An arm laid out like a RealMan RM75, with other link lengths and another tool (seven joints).
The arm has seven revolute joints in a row. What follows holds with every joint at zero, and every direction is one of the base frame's. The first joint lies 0.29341 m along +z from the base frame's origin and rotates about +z. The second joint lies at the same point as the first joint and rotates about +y. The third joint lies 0.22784 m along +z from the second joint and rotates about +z. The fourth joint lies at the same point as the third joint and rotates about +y. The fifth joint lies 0.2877 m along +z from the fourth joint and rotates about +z. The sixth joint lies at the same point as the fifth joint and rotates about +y. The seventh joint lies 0.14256 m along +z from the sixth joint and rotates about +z. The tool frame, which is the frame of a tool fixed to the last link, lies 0.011 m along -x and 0.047 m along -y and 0.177 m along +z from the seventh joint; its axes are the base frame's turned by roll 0, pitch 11.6 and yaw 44.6 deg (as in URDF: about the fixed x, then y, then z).
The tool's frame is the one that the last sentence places.
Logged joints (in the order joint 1, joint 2, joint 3, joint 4, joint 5, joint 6, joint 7), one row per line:
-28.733, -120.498, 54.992, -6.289, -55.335, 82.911, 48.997
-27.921, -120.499, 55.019, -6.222, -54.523, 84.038, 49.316
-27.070, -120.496, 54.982, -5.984, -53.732, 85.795, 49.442
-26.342, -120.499, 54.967, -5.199, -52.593, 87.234, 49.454
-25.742, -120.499, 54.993, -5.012, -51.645, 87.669, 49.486
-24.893, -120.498, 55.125, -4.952, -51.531, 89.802, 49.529
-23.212, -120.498, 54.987, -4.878, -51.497, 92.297, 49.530
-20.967, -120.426, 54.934, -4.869, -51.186, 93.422, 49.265
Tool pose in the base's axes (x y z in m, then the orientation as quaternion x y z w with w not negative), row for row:
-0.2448, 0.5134, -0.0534, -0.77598, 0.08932, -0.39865, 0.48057
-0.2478, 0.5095, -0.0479, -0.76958, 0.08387, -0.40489, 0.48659
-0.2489, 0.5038, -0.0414, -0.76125, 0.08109, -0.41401, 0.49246
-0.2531, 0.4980, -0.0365, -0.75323, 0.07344, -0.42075, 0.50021
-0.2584, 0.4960, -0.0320, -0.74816, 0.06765, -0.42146, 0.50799
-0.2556, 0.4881, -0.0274, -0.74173, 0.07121, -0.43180, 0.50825
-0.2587, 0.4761, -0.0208, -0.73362, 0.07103, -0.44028, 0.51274
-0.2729, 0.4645, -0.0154, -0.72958, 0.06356, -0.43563, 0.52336
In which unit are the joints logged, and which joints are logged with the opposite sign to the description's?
The joints are logged in degrees. Opposite sign: joint 4, joint 5, joint 7.
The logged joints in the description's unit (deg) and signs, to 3 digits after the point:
-28.733, -120.498, 54.992, 6.289, 55.335, 82.911, -48.997
-27.921, -120.499, 55.019, 6.222, 54.523, 84.038, -49.316
-27.070, -120.496, 54.982, 5.984, 53.732, 85.795, -49.442
-26.342, -120.499, 54.967, 5.199, 52.593, 87.234, -49.454
-25.742, -120.499, 54.993, 5.012, 51.645, 87.669, -49.486
-24.893, -120.498, 55.125, 4.952, 51.531, 89.802, -49.529
-23.212, -120.498, 54.987, 4.878, 51.497, 92.297, -49.530
-20.967, -120.426, 54.934, 4.869, 51.186, 93.422, -49.265

